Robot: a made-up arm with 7 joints.
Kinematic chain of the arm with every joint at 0, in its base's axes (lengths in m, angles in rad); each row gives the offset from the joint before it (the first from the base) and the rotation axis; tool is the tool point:
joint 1: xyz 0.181 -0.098 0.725 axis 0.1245 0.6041 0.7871
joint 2: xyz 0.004 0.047 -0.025 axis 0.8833 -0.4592 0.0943
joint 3: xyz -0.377 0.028 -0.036 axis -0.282 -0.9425 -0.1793
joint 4: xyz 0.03 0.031 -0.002 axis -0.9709 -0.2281 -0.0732
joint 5: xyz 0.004 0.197 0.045 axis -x
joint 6: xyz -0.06 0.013 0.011 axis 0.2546 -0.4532 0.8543
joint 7: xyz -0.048 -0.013 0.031 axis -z
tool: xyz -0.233 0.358 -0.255
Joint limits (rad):
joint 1: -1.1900..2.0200
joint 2: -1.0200..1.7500
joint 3: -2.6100..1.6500
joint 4: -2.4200..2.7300
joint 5: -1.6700..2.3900
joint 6: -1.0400..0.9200
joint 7: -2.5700..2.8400
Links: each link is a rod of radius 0.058 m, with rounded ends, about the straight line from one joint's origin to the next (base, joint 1, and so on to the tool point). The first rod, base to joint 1, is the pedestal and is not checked.
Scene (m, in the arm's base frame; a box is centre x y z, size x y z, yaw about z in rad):
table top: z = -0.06
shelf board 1: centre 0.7 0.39 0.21 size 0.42 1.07 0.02 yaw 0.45
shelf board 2: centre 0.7 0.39 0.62 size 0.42 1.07 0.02 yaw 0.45
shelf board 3: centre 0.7 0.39 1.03 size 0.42 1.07 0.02 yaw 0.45
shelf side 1: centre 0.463 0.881 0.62 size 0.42 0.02 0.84 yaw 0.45
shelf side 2: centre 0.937 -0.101 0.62 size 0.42 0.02 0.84 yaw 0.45
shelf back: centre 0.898 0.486 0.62 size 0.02 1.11 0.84 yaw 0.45
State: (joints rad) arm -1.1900 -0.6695 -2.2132 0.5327 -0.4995 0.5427 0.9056
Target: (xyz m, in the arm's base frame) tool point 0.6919 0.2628 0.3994
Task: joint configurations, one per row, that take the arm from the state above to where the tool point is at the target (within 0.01 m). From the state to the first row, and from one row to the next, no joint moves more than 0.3 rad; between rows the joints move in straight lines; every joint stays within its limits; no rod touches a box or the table.
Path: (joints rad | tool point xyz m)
1: -1.1900 -0.6197 -2.2444 0.2569 -0.6339 0.6056 0.8566 | 0.7103 0.3467 0.8752
2: -1.1900 -0.5699 -2.2756 -0.0189 -0.7683 0.6685 0.8076 | 0.7104 0.1084 0.8596
3: -1.1900 -0.5201 -2.3068 -0.2947 -0.9028 0.7314 0.7586 | 0.6515 -0.1051 0.7898
4: -1.1900 -0.4702 -2.3380 -0.5705 -1.0372 0.7942 0.7096 | 0.5469 -0.2695 0.6804
5: -1.1900 -0.4204 -2.3691 -0.8463 -1.1716 0.8571 0.6606 | 0.4129 -0.3721 0.5508
6: -1.1900 -0.3706 -2.4003 -1.1221 -1.3060 0.9200 0.6116 | 0.2654 -0.4120 0.4212
7: -1.1479 -0.5005 -2.3769 -0.8655 -1.1974 0.8205 0.7399 | 0.3751 -0.3705 0.4696
8: -1.1058 -0.6304 -2.3535 -0.6089 -1.0888 0.7210 0.8681 | 0.5021 -0.2845 0.4977
9: -1.0637 -0.7602 -2.3301 -0.3523 -0.9802 0.6215 0.9964 | 0.6199 -0.1445 0.4963
10: -1.0216 -0.8901 -2.3067 -0.0957 -0.8716 0.5220 1.1247 | 0.6939 0.0450 0.4612
11: -0.9795 -1.0200 -2.2833 0.1610 -0.7629 0.4225 1.2529 | 0.6919 0.2629 0.3994

